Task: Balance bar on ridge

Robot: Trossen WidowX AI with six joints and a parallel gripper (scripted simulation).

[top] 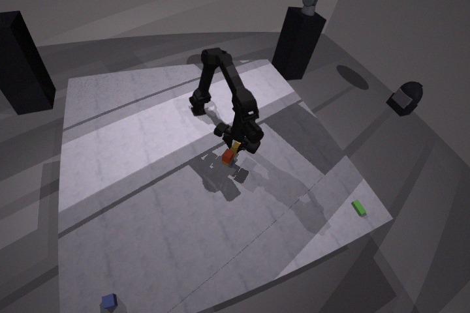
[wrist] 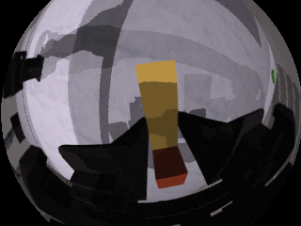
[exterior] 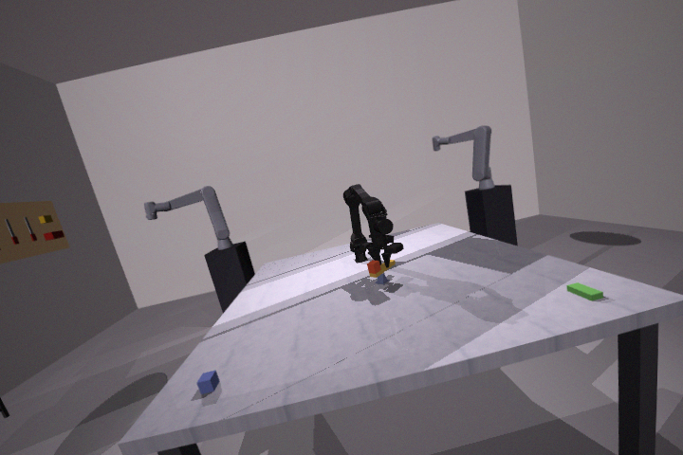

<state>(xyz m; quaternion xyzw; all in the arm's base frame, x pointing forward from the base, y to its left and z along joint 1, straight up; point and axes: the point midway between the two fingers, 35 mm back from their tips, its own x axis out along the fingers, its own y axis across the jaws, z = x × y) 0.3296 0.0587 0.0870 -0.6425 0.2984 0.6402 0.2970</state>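
Now: the yellow bar 2 cm ahead of my gripper tip, 3 cm to the right of it and 1 cm above it. Also, from my gripper tip: blue cube: 41 cm ahead, 56 cm to the right, 4 cm below; then green flat block: 41 cm ahead, 44 cm to the left, 4 cm below.
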